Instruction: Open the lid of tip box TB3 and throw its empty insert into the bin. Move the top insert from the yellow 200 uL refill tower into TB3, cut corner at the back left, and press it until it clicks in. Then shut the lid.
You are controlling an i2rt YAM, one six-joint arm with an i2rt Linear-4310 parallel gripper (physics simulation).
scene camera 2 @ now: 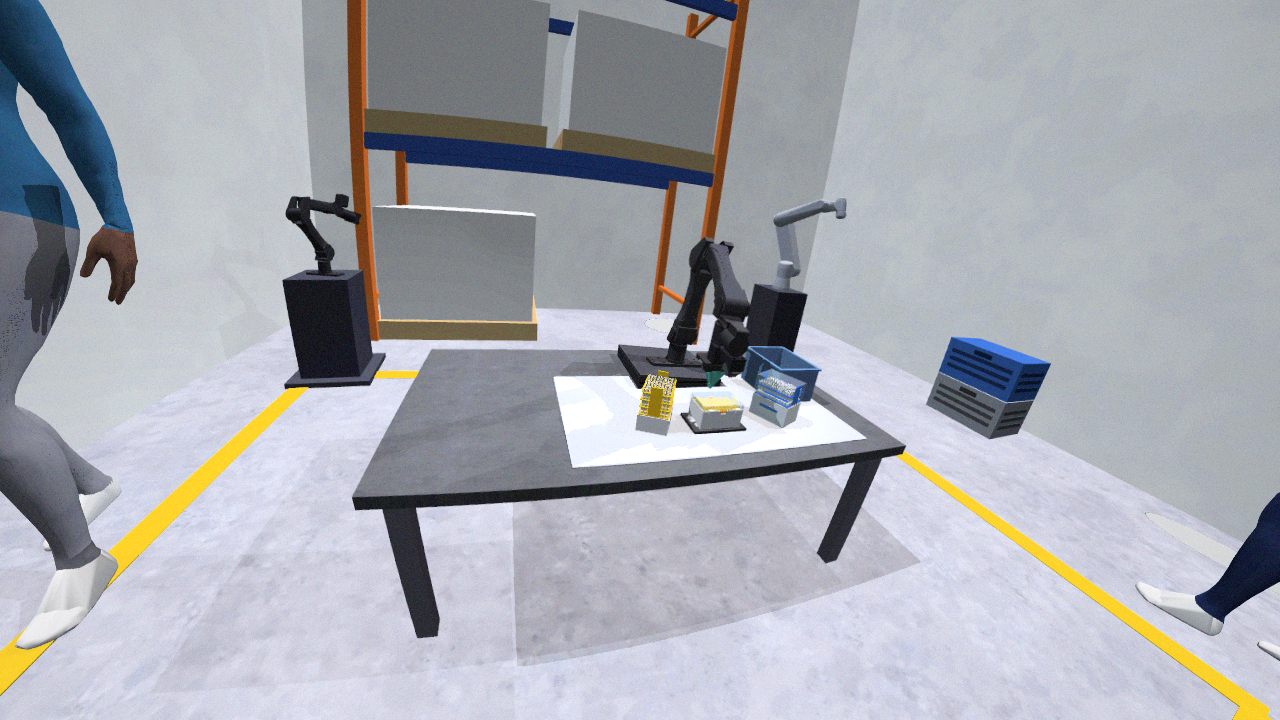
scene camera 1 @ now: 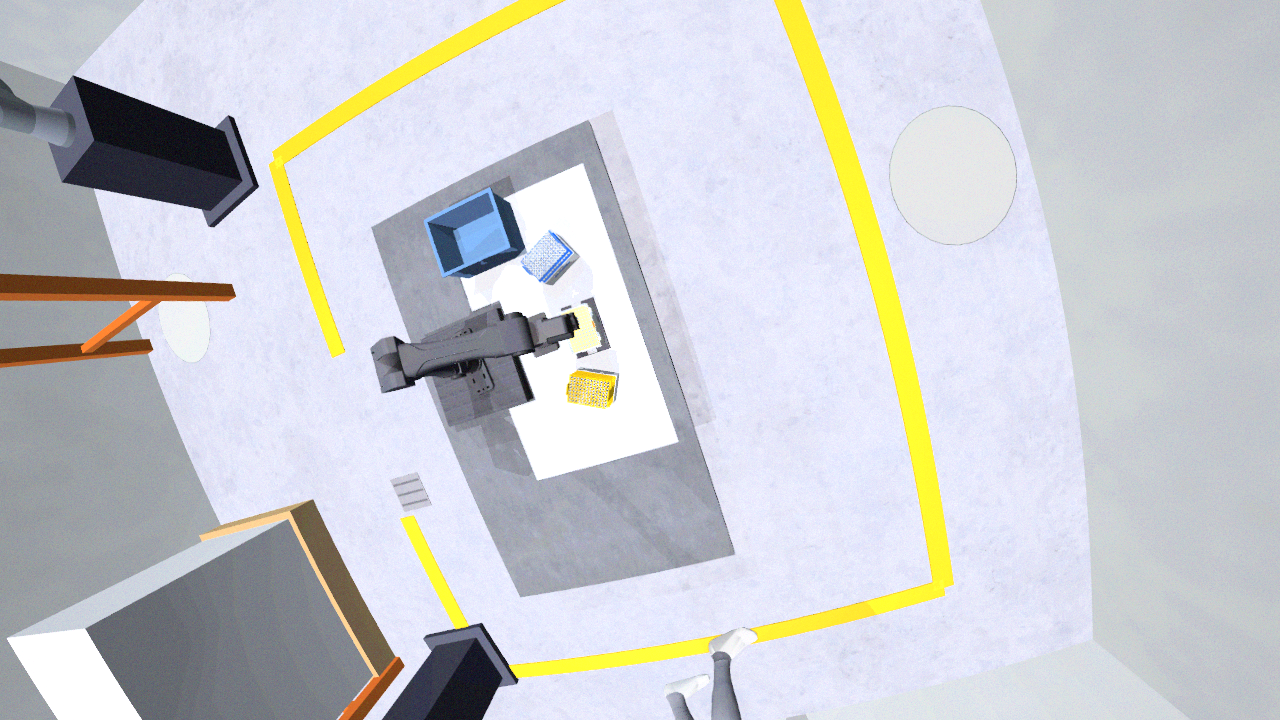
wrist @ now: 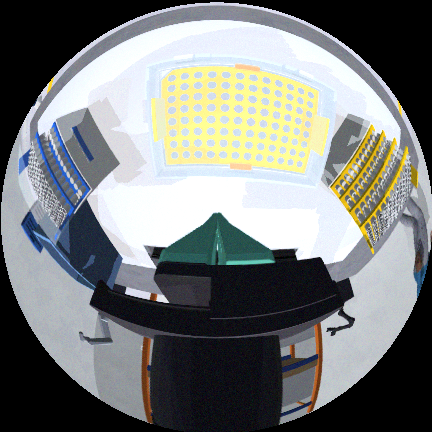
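Tip box TB3 (scene camera 1: 586, 330) (scene camera 2: 715, 419) (wrist: 200, 173) stands on a dark fixture, between two towers. Its clear lid seems to lie down over a pale yellow insert (wrist: 240, 120) with open holes. No label is readable. My gripper (scene camera 2: 714, 379) (wrist: 216, 218) is shut and empty, green fingertips together, above and on the robot's side of the box. The fingertips are hidden in scene camera 1. The yellow refill tower (scene camera 1: 591, 390) (scene camera 2: 657, 400) (wrist: 375, 180) holds stacked inserts with tips, right of the box in the wrist view. The blue bin (scene camera 1: 474, 234) (scene camera 2: 810, 381) (wrist: 95, 242) is at back left there.
A blue refill tower (scene camera 1: 547, 257) (scene camera 2: 776, 392) (wrist: 62, 185) stands between the box and the bin, left of the box in the wrist view. A white mat (scene camera 1: 617, 429) (scene camera 2: 590, 447) lies under the box and towers on the grey table (scene camera 1: 617, 510) (scene camera 2: 447, 438).
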